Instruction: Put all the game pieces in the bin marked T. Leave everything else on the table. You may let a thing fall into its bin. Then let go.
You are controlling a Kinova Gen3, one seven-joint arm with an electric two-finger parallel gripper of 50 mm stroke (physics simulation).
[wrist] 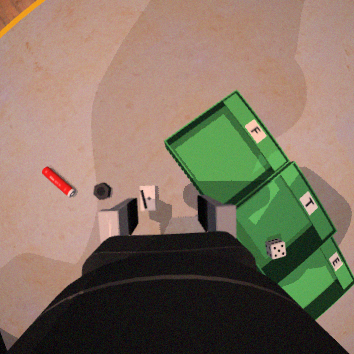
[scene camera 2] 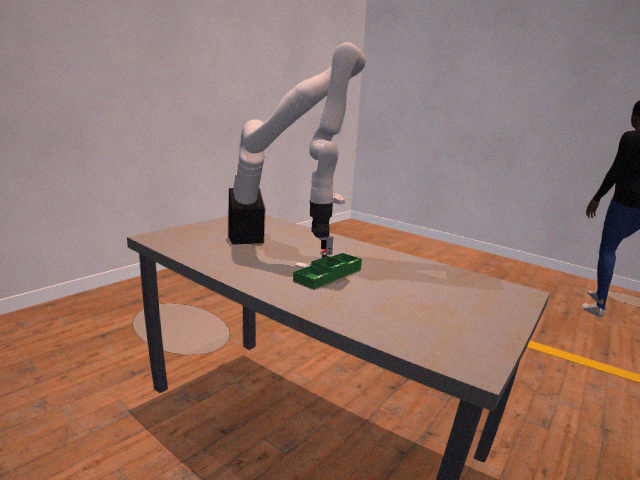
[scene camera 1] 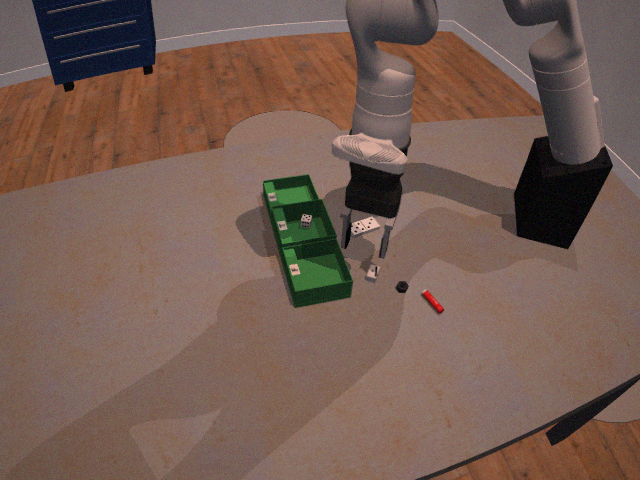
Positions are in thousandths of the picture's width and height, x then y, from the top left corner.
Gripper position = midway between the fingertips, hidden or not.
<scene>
my gripper: wrist 473, 592; scene camera 2 510, 524; scene camera 1 570, 518
green bin tray: wrist 643, 431; scene camera 2 504, 566; scene camera 1 495, 566
</scene>
